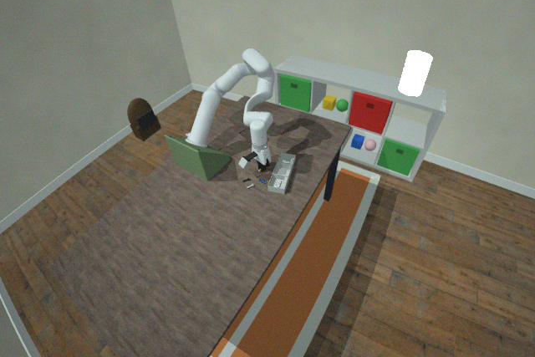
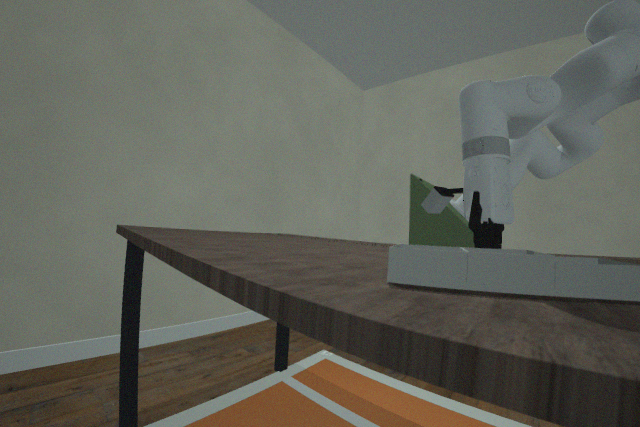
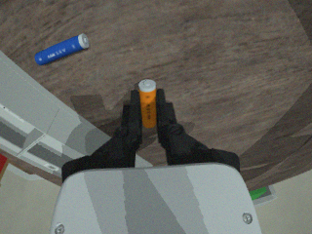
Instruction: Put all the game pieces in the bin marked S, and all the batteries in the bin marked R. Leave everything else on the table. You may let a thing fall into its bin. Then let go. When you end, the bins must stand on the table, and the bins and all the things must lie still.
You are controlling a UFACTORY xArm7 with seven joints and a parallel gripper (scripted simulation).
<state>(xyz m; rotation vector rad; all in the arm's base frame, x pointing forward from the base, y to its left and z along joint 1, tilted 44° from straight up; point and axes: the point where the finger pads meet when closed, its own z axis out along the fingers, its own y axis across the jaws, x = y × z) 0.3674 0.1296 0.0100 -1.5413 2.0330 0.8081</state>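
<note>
Right now my hand is 2 cm above the orange battery. From my hand the other things lie so: blue battery (7 cm to the right, 4 cm ahead, 2 cm below); white bin (11 cm ahead, 2 cm to the left); black bolt (10 cm to the right, 3 cm behind, 2 cm below).
</note>
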